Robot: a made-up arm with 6 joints.
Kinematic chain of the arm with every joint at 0, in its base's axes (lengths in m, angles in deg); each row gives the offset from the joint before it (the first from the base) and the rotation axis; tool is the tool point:
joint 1: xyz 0 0 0.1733 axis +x
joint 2: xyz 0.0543 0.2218 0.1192 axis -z
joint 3: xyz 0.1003 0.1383 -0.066 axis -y
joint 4: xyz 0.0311 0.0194 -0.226 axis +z
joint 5: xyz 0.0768 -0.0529 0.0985 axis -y
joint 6: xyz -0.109 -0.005 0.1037 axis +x
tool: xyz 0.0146 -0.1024 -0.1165
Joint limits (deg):
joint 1: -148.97..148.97
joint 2: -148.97..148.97
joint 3: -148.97..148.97
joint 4: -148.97..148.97
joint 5: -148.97..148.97
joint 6: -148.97..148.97
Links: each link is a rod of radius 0.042 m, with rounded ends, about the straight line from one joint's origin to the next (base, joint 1, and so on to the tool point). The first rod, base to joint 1, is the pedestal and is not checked.
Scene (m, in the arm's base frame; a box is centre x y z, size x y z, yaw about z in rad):
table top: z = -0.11
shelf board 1: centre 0.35 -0.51 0.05 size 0.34 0.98 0.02 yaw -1
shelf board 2: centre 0.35 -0.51 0.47 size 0.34 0.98 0.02 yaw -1
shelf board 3: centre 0.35 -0.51 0.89 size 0.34 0.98 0.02 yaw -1
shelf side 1: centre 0.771 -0.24 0.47 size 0.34 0.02 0.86 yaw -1
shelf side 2: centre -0.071 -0.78 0.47 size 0.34 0.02 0.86 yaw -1
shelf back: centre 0.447 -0.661 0.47 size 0.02 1.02 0.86 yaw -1
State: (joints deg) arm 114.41 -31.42 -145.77 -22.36 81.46 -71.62
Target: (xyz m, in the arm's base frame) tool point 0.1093 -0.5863 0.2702
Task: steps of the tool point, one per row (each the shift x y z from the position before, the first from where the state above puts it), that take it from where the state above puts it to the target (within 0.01 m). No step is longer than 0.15 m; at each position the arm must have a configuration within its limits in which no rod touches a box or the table.
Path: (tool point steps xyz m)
1: -0.0267 0.0294 -0.0872
2: -0.0597 0.0295 -0.0538
3: -0.0740 0.0120 -0.0121
4: -0.0634 -0.0186 0.0254
5: -0.0286 -0.0522 0.0464
6: 0.0231 -0.0755 0.0439
7: 0.0787 -0.0767 0.0184
8: 0.1226 -0.0501 -0.0218

